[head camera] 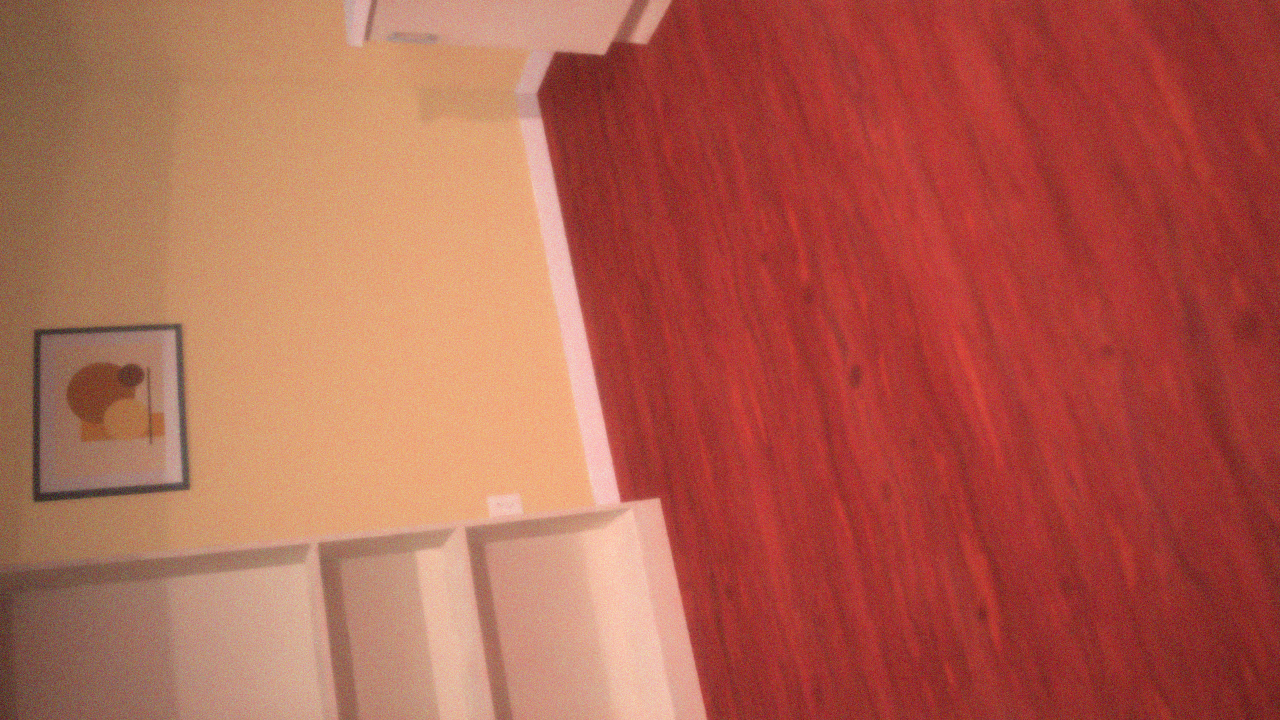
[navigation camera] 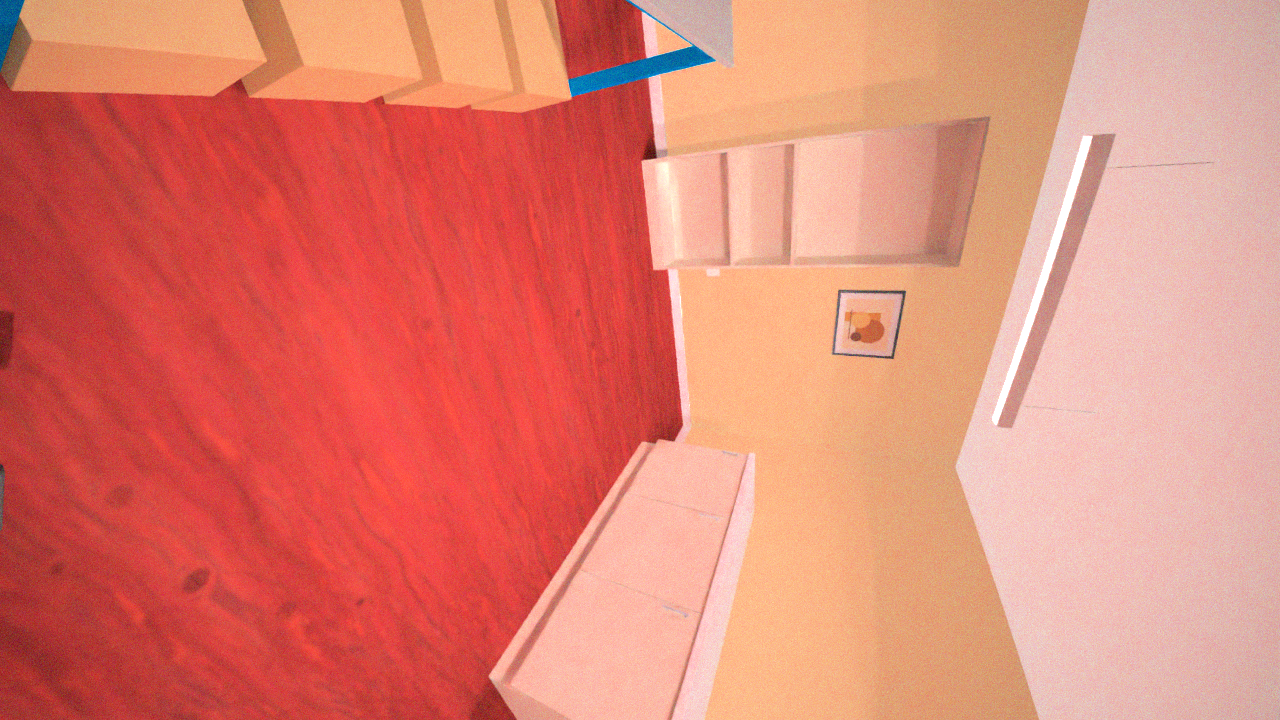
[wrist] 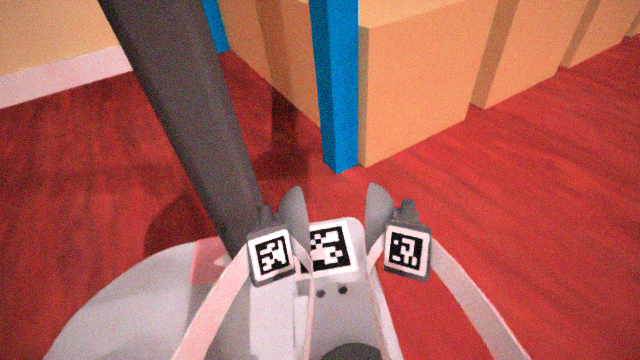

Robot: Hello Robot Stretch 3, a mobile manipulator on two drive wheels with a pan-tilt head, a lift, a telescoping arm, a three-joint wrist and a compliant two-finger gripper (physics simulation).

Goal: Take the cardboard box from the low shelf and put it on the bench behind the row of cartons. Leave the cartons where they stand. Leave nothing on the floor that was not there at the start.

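Places are measured from the robot's base along level axes (x back, y right, z up), in millimetres.
Pixels of known places: gripper, fingertip midpoint: point(wrist: 335, 208).
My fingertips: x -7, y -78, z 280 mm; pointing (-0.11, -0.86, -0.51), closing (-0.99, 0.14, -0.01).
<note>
Behind a point stands the place of what it marks.
Several large tan cartons point(navigation camera: 331, 44) {x -495, y -616, z 270 mm} point(wrist: 415, 85) {x -216, y -448, z 146 mm} stand in a row on the floor at the bench, at the top left of the navigation view and the upper right of the wrist view. Of the bench, a corner of the grey top point(navigation camera: 707, 26) {x -1102, y -871, z 914 mm} and a blue leg point(wrist: 336, 85) {x -64, y -406, z 190 mm} show. My gripper point(wrist: 335, 208) {x -7, y -78, z 280 mm} is open with nothing between its fingers, above my own base and short of the blue leg. The cardboard box and the low shelf it belongs to cannot be made out in these views.
A pale shelf unit point(head camera: 657, 591) {x -2800, y -715, z 73 mm} point(navigation camera: 659, 214) {x -2753, y -841, z 98 mm} stands against the tan wall, near a framed picture point(head camera: 111, 411) {x -3391, y -89, z 1593 mm} point(navigation camera: 868, 323) {x -3391, y -92, z 1608 mm}. A long pale cabinet point(head camera: 492, 19) {x -2692, y 941, z 528 mm} point(navigation camera: 626, 608) {x -1597, y 1394, z 498 mm} stands along the adjoining wall. My dark mast point(wrist: 185, 115) {x 69, y -116, z 335 mm} crosses the wrist view's left side.
</note>
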